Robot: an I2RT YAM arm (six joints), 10 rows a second.
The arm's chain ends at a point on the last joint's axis. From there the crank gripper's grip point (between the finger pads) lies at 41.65 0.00 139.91 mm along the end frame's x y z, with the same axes.
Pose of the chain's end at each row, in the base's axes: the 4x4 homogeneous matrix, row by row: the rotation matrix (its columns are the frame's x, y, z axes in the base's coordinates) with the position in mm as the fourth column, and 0 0 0 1 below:
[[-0.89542, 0.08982, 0.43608, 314.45], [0.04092, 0.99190, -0.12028, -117.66], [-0.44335, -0.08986, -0.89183, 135.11], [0, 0, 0, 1]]
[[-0.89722, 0.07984, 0.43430, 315.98], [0.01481, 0.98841, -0.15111, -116.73], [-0.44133, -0.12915, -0.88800, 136.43], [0, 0, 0, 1]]
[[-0.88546, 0.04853, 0.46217, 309.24], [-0.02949, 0.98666, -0.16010, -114.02], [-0.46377, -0.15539, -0.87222, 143.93], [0, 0, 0, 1]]
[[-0.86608, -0.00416, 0.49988, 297.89], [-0.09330, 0.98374, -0.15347, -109.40], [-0.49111, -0.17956, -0.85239, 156.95], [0, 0, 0, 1]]
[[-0.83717, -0.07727, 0.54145, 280.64], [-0.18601, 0.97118, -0.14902, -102.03], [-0.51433, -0.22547, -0.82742, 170.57], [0, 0, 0, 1]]
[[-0.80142, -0.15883, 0.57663, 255.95], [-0.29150, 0.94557, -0.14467, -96.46], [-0.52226, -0.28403, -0.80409, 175.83], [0, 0, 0, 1]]
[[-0.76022, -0.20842, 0.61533, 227.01], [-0.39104, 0.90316, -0.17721, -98.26], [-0.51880, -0.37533, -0.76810, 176.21], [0, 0, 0, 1]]
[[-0.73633, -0.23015, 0.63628, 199.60], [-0.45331, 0.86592, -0.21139, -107.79], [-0.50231, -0.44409, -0.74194, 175.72], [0, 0, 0, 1]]
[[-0.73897, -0.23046, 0.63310, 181.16], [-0.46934, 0.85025, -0.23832, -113.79], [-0.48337, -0.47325, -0.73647, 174.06], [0, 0, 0, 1]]
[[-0.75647, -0.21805, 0.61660, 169.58], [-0.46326, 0.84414, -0.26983, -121.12], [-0.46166, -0.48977, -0.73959, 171.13], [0, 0, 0, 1]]
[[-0.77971, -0.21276, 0.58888, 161.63], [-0.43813, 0.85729, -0.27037, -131.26], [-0.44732, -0.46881, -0.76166, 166.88], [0, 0, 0, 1]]
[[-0.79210, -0.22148, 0.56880, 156.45], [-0.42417, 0.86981, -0.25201, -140.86], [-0.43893, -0.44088, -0.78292, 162.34], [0, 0, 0, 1]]
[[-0.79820, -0.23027, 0.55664, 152.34], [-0.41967, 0.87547, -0.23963, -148.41], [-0.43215, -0.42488, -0.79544, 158.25], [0, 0, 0, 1]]
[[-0.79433, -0.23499, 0.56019, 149.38], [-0.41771, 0.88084, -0.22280, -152.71], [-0.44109, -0.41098, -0.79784, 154.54], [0, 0, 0, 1]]
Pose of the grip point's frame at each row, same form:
[[-0.89542, 0.08982, 0.43608, 338.17], [0.04092, 0.99190, -0.12028, -132.78], [-0.44335, -0.08986, -0.89183, -8.13], [0, 0, 0, 1]]
[[-0.89722, 0.07984, 0.43430, 339.37], [0.01481, 0.98841, -0.15111, -137.25], [-0.44133, -0.12915, -0.88800, -6.19], [0, 0, 0, 1]]
[[-0.88546, 0.04853, 0.46217, 337.02], [-0.02949, 0.98666, -0.16010, -137.65], [-0.46377, -0.15539, -0.87222, 2.58], [0, 0, 0, 1]]
[[-0.86608, -0.00416, 0.49988, 331.76], [-0.09330, 0.98374, -0.15347, -134.76], [-0.49111, -0.17956, -0.85239, 17.24], [0, 0, 0, 1]]
[[-0.83717, -0.07727, 0.54145, 321.53], [-0.18601, 0.97118, -0.14902, -130.63], [-0.51433, -0.22547, -0.82742, 33.38], [0, 0, 0, 1]]
[[-0.80142, -0.15883, 0.57663, 303.25], [-0.29150, 0.94557, -0.14467, -128.84], [-0.52226, -0.28403, -0.80409, 41.58], [0, 0, 0, 1]]
[[-0.76022, -0.20842, 0.61533, 281.44], [-0.39104, 0.90316, -0.17721, -139.34], [-0.51880, -0.37533, -0.76810, 47.14], [0, 0, 0, 1]]
[[-0.73633, -0.23015, 0.63628, 257.95], [-0.45331, 0.86592, -0.21139, -156.25], [-0.50231, -0.44409, -0.74194, 50.99], [0, 0, 0, 1]]
[[-0.73897, -0.23046, 0.63310, 238.96], [-0.46934, 0.85025, -0.23832, -166.68], [-0.48337, -0.47325, -0.73647, 50.89], [0, 0, 0, 1]]
[[-0.75647, -0.21805, 0.61660, 224.34], [-0.46326, 0.84414, -0.26983, -178.17], [-0.46166, -0.48977, -0.73959, 48.43], [0, 0, 0, 1]]
[[-0.77971, -0.21276, 0.58888, 211.55], [-0.43813, 0.85729, -0.27037, -187.34], [-0.44732, -0.46881, -0.76166, 41.69], [0, 0, 0, 1]]
[[-0.79210, -0.22148, 0.56880, 203.04], [-0.42417, 0.86981, -0.25201, -193.79], [-0.43893, -0.44088, -0.78292, 34.52], [0, 0, 0, 1]]
[[-0.79820, -0.23027, 0.55664, 196.97], [-0.41967, 0.87547, -0.23963, -199.42], [-0.43215, -0.42488, -0.79544, 28.96], [0, 0, 0, 1]]
[[-0.79433, -0.23499, 0.56019, 194.67], [-0.41771, 0.88084, -0.22280, -201.28], [-0.44109, -0.41098, -0.79784, 24.54], [0, 0, 0, 1]]

